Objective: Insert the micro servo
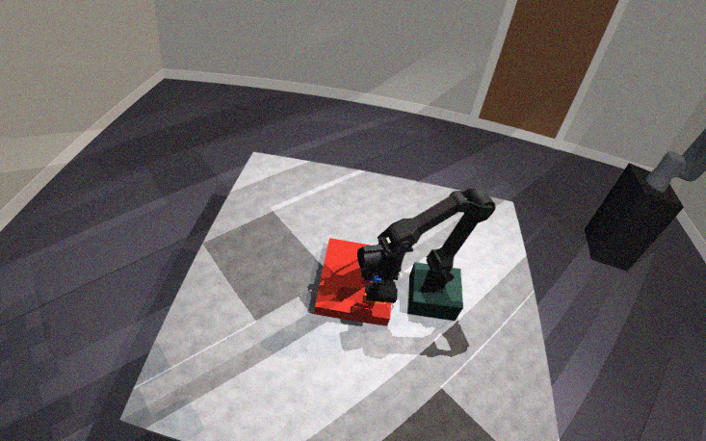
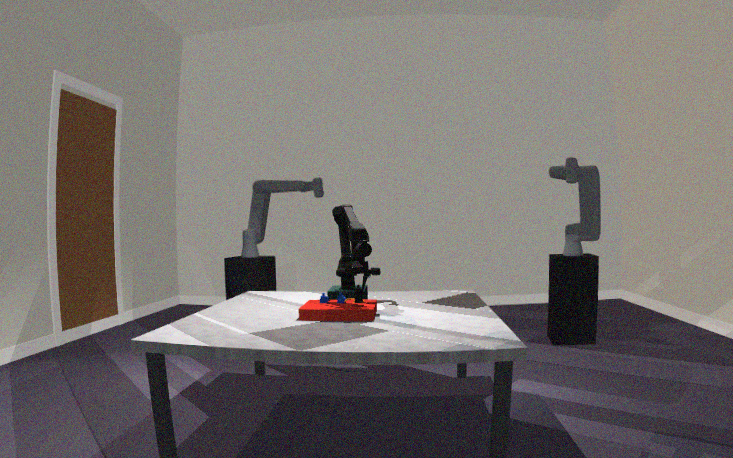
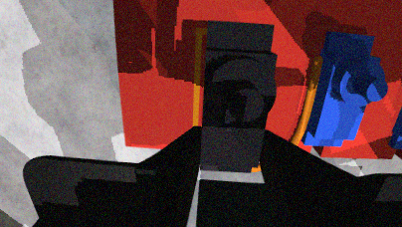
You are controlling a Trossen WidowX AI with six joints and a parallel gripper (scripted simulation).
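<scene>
The red deck lies 130 mm ahead of my gripper tip, 70 mm below it and 50 mm to the right of it.
</scene>
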